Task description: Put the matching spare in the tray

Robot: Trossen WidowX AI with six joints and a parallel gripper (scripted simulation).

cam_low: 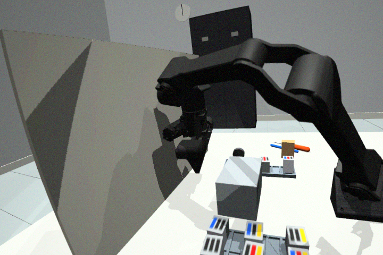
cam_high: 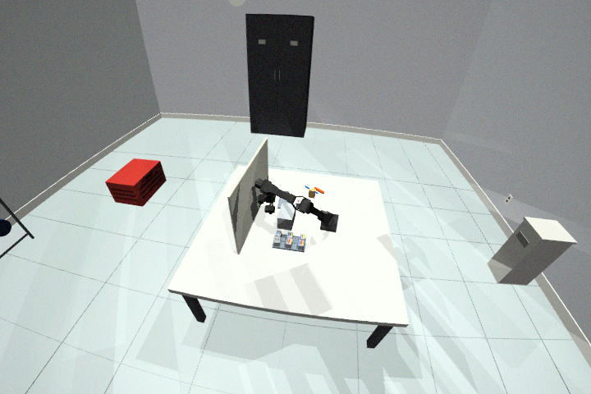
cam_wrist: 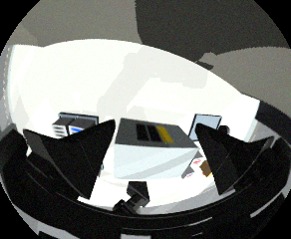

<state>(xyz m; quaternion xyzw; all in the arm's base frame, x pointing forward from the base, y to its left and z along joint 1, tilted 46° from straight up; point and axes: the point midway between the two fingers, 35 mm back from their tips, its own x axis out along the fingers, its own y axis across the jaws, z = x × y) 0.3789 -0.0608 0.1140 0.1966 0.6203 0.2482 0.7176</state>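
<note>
Right now my gripper tip is 10 cm past the grey mounted unit, 2 cm to the left of it and 8 cm above it. Round my gripper tip: tall grey panel (13 cm ahead, 4 cm to the right, 10 cm above).
</note>
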